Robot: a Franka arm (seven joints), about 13 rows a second.
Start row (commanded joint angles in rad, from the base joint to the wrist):
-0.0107 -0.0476 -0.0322 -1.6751 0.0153 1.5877 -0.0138
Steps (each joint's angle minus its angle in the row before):
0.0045 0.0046 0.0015 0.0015 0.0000 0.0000 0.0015
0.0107 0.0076 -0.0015 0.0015 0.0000 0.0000 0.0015
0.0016 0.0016 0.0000 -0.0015 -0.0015 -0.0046 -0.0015
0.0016 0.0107 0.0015 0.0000 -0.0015 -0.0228 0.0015
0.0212 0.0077 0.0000 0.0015 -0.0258 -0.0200 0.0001
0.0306 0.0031 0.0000 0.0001 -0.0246 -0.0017 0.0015
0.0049 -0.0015 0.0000 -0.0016 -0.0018 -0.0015 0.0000
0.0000 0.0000 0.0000 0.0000 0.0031 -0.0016 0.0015
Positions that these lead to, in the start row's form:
-0.0062 -0.0430 -0.0307 -1.6736 0.0153 1.5877 -0.0123
0.0045 -0.0354 -0.0322 -1.6721 0.0153 1.5877 -0.0108
0.0061 -0.0338 -0.0322 -1.6736 0.0138 1.5831 -0.0123
0.0077 -0.0231 -0.0307 -1.6736 0.0123 1.5603 -0.0108
0.0289 -0.0154 -0.0307 -1.6721 -0.0135 1.5403 -0.0107
0.0595 -0.0123 -0.0307 -1.6720 -0.0381 1.5386 -0.0092
0.0644 -0.0138 -0.0307 -1.6736 -0.0399 1.5371 -0.0092
0.0644 -0.0138 -0.0307 -1.6736 -0.0368 1.5355 -0.0077

